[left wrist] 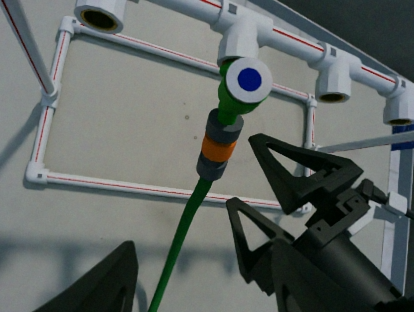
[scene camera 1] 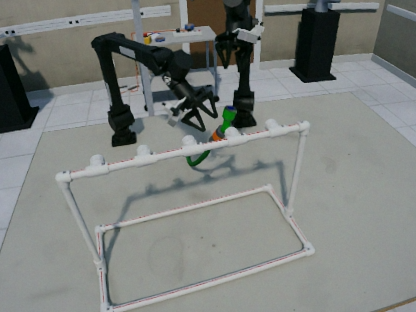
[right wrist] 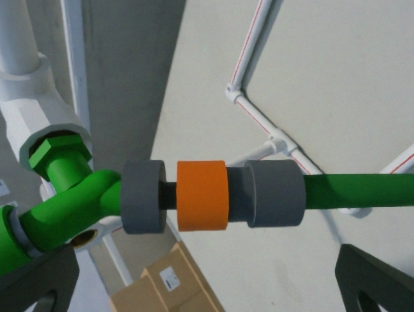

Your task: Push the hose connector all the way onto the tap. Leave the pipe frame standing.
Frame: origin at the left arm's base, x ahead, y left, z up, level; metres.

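Seen in the pictures: left gripper, fingertip midpoint: (left wrist: 204,253) (scene camera 1: 233,70); right gripper, fingertip midpoint: (left wrist: 240,171) (scene camera 1: 210,124) (right wrist: 206,257); left arm's base, link origin: (scene camera 1: 243,122); right arm's base, link origin: (scene camera 1: 124,140).
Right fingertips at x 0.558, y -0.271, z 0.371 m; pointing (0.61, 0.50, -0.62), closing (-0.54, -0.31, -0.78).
Offsets run from my right fingertips to a thing's middle. "pt": to the spot under its first point.
The green tap {pt dy +0.040, dx +0.066, dz +0.062 m} (scene camera 1: 228,116) (left wrist: 230,104) (right wrist: 65,215) sits in a socket of the white pipe frame (scene camera 1: 295,172) (left wrist: 120,187) (right wrist: 42,117), which stands upright. The hose connector {dy +0.016, dx +0.018, dz -0.036 m} (scene camera 1: 218,134) (left wrist: 218,147) (right wrist: 202,195), grey with an orange collar, is at the tap's outlet, in line with the green hose (scene camera 1: 197,161) (left wrist: 185,220) (right wrist: 360,191). In the right wrist view a narrow dark neck shows between its front grey ring and the collar. My right gripper (scene camera 1: 210,123) (left wrist: 240,171) (right wrist: 206,257) is wide open beside the connector, apart from it. My left gripper (left wrist: 204,253) is open and empty, back from the tap.
Several empty sockets, one at the right in the left wrist view (left wrist: 334,90), line the frame's top bar. A table (scene camera 1: 200,35) with small items stands behind the arms. Black pedestals (scene camera 1: 316,45) stand at both sides. Cardboard boxes (right wrist: 165,285) show in the right wrist view.
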